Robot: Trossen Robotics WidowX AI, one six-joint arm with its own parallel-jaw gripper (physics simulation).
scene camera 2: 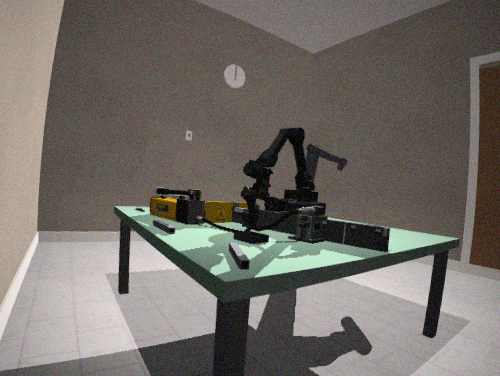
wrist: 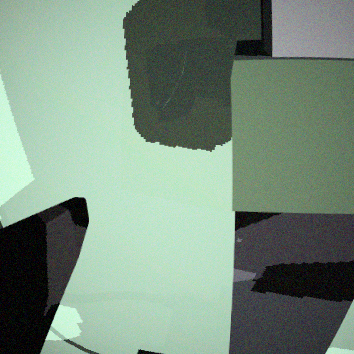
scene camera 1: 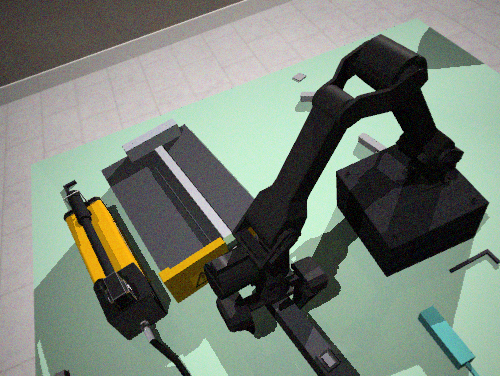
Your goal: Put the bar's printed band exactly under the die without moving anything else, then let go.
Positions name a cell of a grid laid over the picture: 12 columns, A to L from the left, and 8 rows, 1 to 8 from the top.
Labels:
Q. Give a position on a long grey bar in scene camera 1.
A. F5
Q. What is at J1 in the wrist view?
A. A long grey bar.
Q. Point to a yellow and black pump unit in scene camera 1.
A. At D7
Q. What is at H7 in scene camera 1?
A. My gripper.

